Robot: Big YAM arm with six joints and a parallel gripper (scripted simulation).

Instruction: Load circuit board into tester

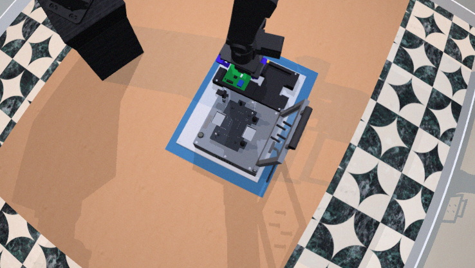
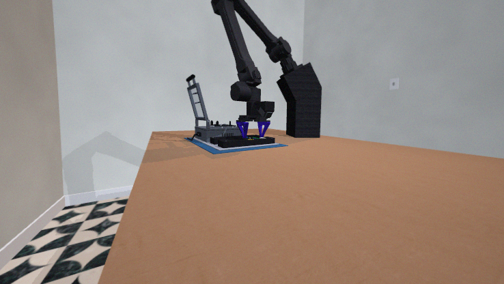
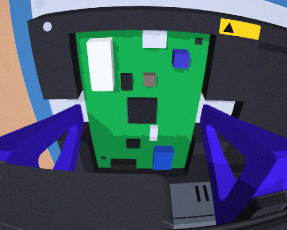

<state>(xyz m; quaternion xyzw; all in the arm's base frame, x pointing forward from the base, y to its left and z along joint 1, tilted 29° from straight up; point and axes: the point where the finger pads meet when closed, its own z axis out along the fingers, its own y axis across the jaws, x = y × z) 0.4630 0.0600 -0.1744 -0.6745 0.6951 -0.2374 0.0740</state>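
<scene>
Right now the green circuit board is right at my hand. From my hand the other things lie so: black plate 50 mm ahead, 170 mm to the right, 50 mm above; then tester 80 mm ahead, 140 mm to the right, 90 mm above; then dark latch hook 10 mm behind, 110 mm to the right, 60 mm above.
</scene>
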